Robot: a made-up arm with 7 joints.
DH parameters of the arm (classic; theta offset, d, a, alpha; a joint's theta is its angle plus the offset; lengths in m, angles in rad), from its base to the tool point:
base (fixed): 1.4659 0 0.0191 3.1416
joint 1: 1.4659 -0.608 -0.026 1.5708
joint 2: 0 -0.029 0.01 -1.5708
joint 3: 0 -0.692 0 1.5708
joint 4: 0 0.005 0.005 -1.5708
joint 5: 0 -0.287 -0.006 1.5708
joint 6: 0 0.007 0 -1.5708
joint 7: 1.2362 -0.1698 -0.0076 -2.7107
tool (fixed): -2.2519 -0.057 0 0
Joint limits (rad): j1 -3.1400..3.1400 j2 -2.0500..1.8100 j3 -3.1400..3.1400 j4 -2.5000..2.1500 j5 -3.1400..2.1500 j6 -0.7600..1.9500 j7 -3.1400..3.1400
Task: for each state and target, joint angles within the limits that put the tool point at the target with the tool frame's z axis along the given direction. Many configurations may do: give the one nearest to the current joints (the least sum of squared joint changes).
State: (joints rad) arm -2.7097 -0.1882 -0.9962 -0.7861 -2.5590 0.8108 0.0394
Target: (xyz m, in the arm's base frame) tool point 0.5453 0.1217 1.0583 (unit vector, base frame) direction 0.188 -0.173 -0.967
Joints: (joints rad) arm -2.9709 -0.5190 -0.7558 -1.3905 -2.7220 1.7016 -0.1293
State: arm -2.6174 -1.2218 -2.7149 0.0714 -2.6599 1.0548 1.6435
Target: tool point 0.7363 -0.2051 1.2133 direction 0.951 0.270 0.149
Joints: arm -2.9105 -0.7046 -2.0986 0.6163 -1.7923 1.3279 1.2274
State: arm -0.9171 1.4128 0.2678 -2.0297 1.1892 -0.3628 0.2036
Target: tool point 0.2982 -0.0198 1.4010 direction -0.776 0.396 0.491
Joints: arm -0.1352 0.8492 -0.2266 -1.4292 1.2194 -0.4067 0.1906
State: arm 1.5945 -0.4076 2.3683 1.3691 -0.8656 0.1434 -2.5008
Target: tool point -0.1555 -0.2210 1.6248 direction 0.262 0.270 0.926
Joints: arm 2.0099 0.4525 3.0066 0.5903 -0.5957 -0.2627 -2.0166
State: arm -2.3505 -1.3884 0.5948 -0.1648 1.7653 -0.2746 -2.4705
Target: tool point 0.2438 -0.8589 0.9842 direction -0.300 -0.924 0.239
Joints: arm -2.1271 -1.1165 1.0368 -0.8608 1.5831 -0.7600 -2.9647
